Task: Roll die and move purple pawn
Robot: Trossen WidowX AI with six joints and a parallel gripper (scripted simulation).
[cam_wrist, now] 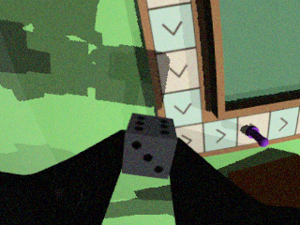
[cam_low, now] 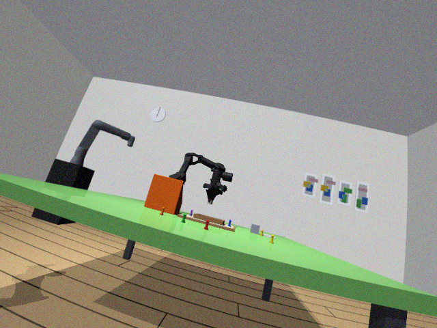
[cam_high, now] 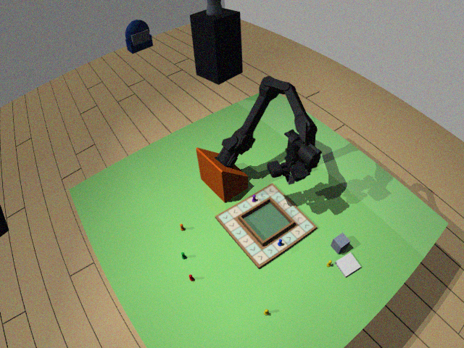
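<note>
Now: the purple pawn 11 cm to the right of my gripper tip, 9 cm below it and 9 cm behind it. From my gripper tip the other things lie so: blue pawn: 19 cm to the right, 12 cm ahead, 9 cm below; die: right at my gripper tip; green tray: 15 cm to the right, 11 cm below, 1 cm ahead.
</note>
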